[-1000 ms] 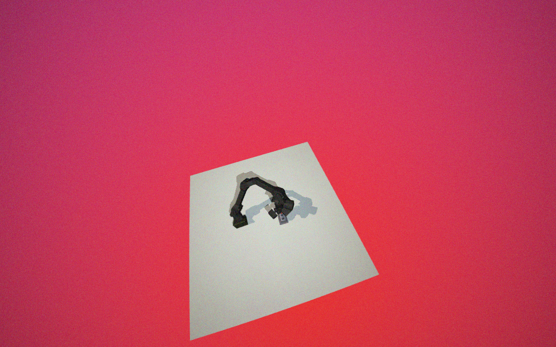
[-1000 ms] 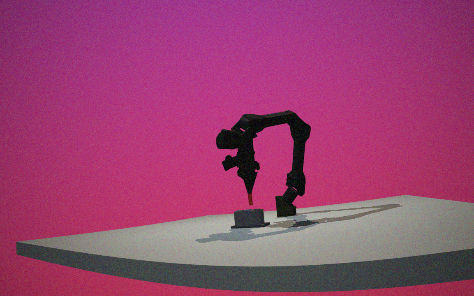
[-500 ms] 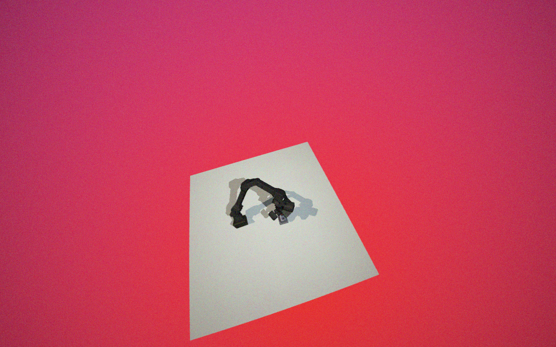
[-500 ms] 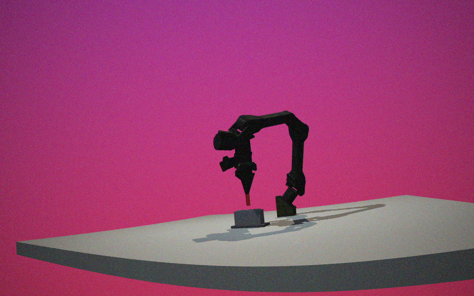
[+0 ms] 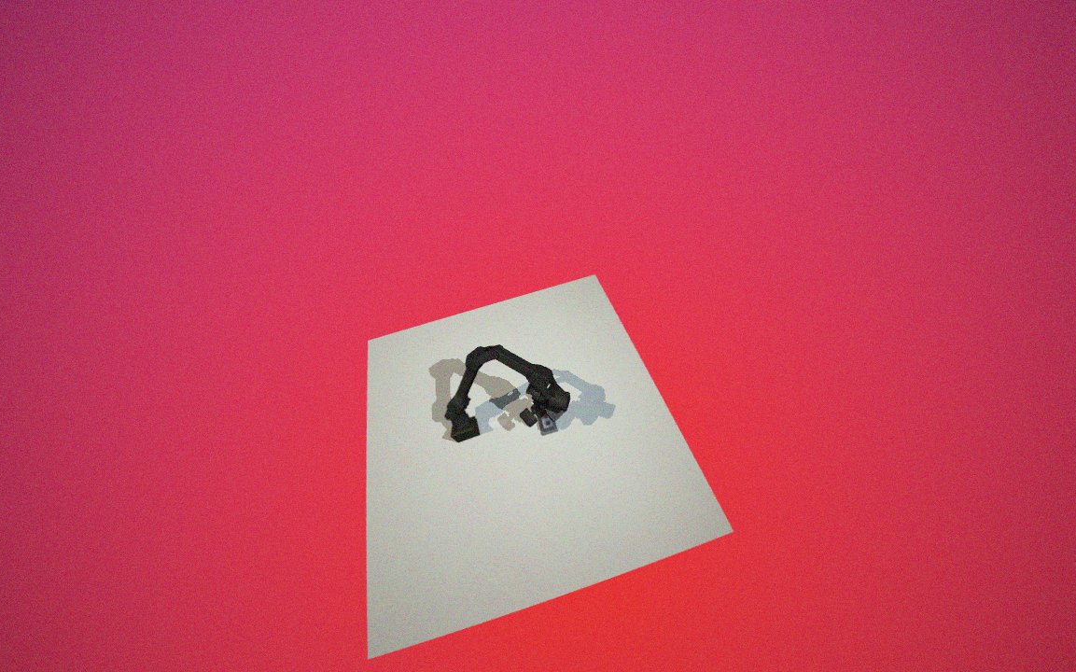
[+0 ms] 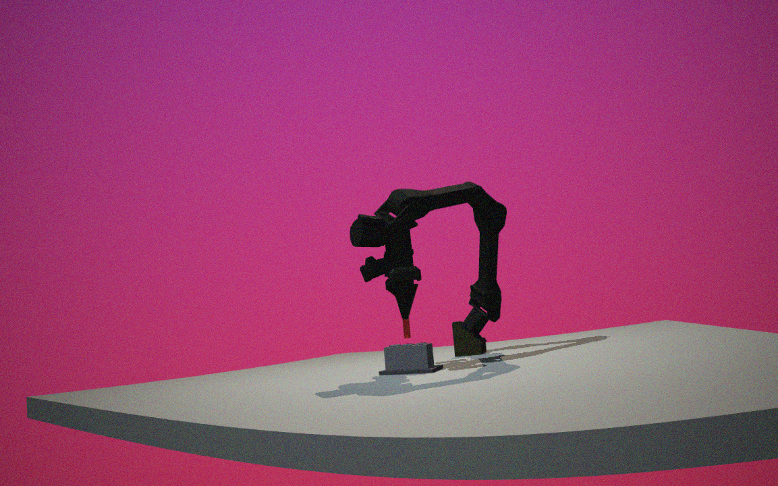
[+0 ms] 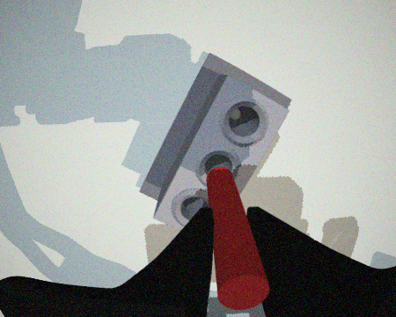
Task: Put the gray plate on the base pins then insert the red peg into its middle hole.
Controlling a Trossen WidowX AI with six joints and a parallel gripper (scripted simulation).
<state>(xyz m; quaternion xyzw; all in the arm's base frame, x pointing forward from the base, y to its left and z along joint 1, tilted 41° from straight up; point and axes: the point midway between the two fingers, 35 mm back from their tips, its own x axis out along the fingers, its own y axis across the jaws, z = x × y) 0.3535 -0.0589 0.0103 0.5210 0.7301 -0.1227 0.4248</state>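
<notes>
The plate lies 70 mm below my gripper tip. From my gripper tip the other things lie so: dark flat base 110 mm below; red peg right at my gripper tip.
</notes>
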